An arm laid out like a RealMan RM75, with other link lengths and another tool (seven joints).
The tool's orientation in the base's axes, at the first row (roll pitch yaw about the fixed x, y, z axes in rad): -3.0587, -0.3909, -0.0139
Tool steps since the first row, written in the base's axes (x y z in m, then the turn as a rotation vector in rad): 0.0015, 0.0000, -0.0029, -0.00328, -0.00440, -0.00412; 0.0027, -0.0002, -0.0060, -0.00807, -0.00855, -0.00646; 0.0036, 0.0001, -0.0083, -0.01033, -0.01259, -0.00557; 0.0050, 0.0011, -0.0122, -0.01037, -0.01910, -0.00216; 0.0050, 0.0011, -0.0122, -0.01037, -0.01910, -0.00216; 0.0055, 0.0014, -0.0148, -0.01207, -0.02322, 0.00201; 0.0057, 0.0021, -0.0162, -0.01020, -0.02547, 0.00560; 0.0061, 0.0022, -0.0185, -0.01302, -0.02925, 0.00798; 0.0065, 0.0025, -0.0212, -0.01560, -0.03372, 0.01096; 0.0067, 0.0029, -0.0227, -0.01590, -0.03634, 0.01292; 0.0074, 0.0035, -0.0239, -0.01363, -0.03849, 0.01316; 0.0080, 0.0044, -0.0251, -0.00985, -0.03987, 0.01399
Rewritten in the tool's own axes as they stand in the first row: 0.0003, 0.0002, 0.0032, -0.00455, 0.00464, 0.00221; 0.0002, 0.0007, 0.0065, -0.00981, 0.00888, 0.00222; 0.0002, 0.0006, 0.0090, -0.01151, 0.01279, 0.00022; 0.0000, -0.0001, 0.0132, -0.01016, 0.01902, -0.00344; 0.0000, -0.0001, 0.0132, -0.01016, 0.01902, -0.00344; -0.0006, -0.0002, 0.0158, -0.01009, 0.02278, -0.00825; -0.0009, -0.0008, 0.0173, -0.00697, 0.02478, -0.01102; -0.0014, -0.0007, 0.0195, -0.00862, 0.02832, -0.01458; -0.0021, -0.0008, 0.0222, -0.00981, 0.03250, -0.01865; -0.0025, -0.0010, 0.0237, -0.00931, 0.03496, -0.02078; -0.0023, -0.0015, 0.0251, -0.00709, 0.03712, -0.02030; -0.0022, -0.0023, 0.0265, -0.00326, 0.03850, -0.01973
